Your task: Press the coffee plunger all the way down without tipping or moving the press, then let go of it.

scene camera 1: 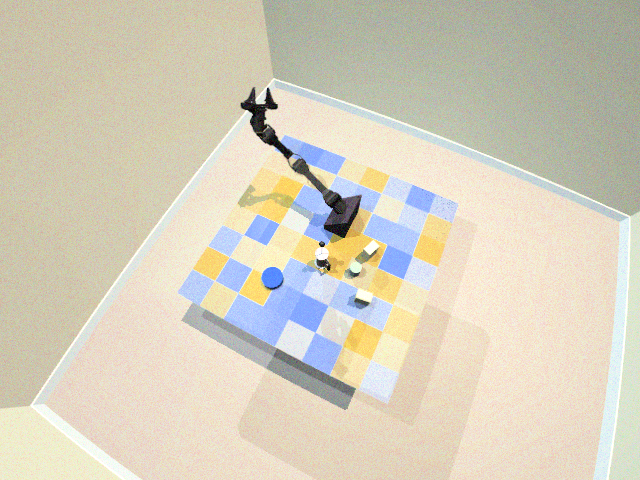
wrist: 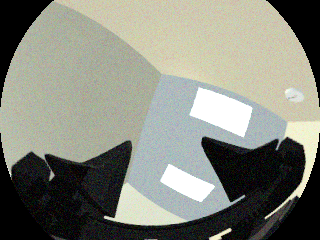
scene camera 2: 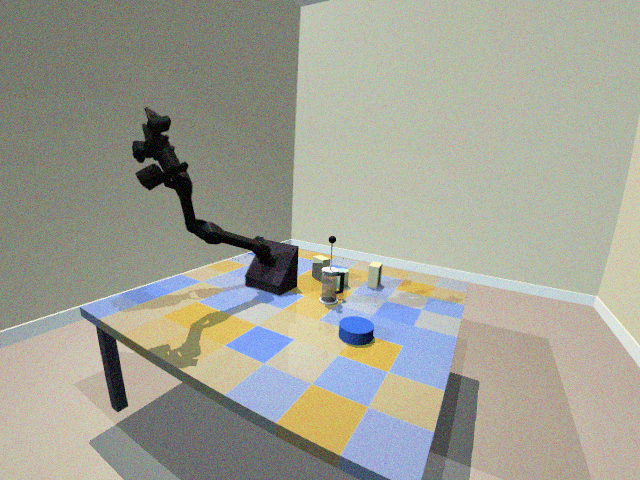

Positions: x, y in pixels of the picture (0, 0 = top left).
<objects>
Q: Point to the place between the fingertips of my gripper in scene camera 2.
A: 144, 115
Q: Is my gripper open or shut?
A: Open.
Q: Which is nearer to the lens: the coffee press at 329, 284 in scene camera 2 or the blue round disc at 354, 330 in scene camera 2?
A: The blue round disc.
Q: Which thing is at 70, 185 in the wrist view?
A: My gripper.
</objects>
